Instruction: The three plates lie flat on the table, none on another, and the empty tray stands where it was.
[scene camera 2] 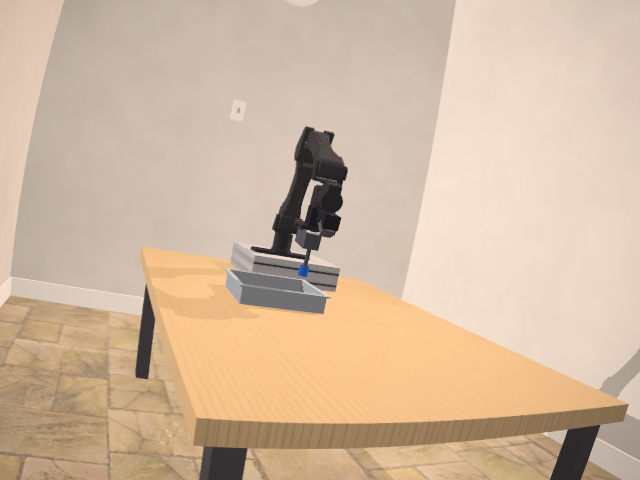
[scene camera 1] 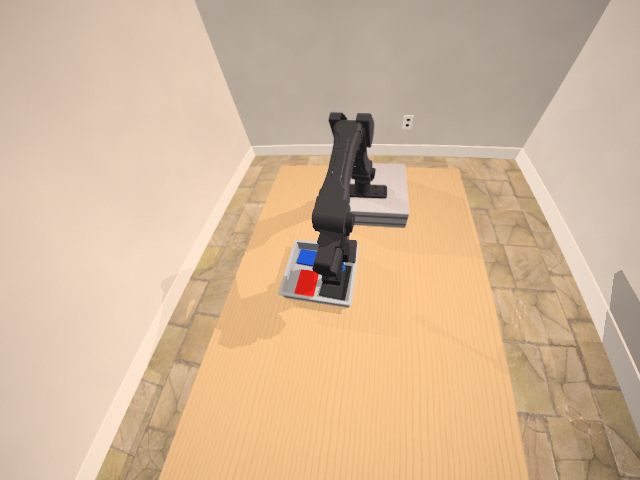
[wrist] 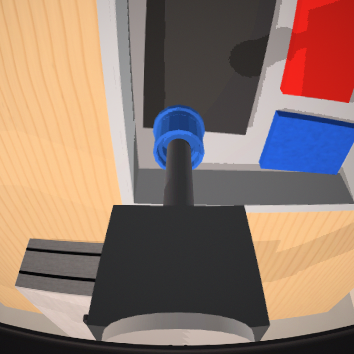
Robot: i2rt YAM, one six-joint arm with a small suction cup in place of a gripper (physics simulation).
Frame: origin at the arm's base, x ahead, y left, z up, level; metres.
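Where they show: hand, its tool point: (scene camera 2: 302, 274) (wrist: 178, 127); arm's base, origin of its link: (scene camera 2: 280, 254) (scene camera 1: 362, 191).
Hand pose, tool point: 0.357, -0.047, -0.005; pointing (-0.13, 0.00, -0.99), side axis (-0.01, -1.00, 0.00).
Observation:
Things, the pixels of their top centre, and the offset from my tool point, as dx, dy, dz. Level surfaces: height alone.
- grey tray, centre of its top: (wrist: 284, 108) (scene camera 2: 275, 282) (scene camera 1: 320, 269) -0.003, -0.074, -0.031
- large black plate, centre of its top: (wrist: 204, 61) (scene camera 1: 335, 279) +0.015, -0.019, -0.068
- red plate, centre of its top: (wrist: 331, 47) (scene camera 1: 306, 282) +0.036, -0.121, -0.068
- small blue plate, centre of its top: (wrist: 311, 148) (scene camera 1: 310, 257) -0.067, -0.128, -0.068
- wooden table, height of its surface: dz -0.081
The grey tray (scene camera 1: 315, 300) (scene camera 2: 281, 299) (wrist: 111, 100) stands on the table in front of the arm's base. Three plates lie flat and apart inside it: a large black plate (scene camera 1: 331, 292) (wrist: 200, 65), a red plate (scene camera 1: 306, 283) (wrist: 327, 55) and a small blue plate (scene camera 1: 307, 257) (wrist: 307, 142). The tray wall hides the plates in scene camera 2. My gripper, a blue suction cup (scene camera 1: 342, 267) (scene camera 2: 303, 270) (wrist: 178, 135), is open and holds no plate. It hangs above the tray, and in the wrist view it overlaps the black plate's edge at the base side. The arm partly covers the black plate in scene camera 1.
The arm's grey base block (scene camera 1: 382, 217) (scene camera 2: 325, 279) (wrist: 62, 262) stands behind the tray, on the wooden table (scene camera 1: 361, 387) (scene camera 2: 361, 361) (wrist: 50, 125). The tray is nearer the table's left edge than its right in scene camera 1.

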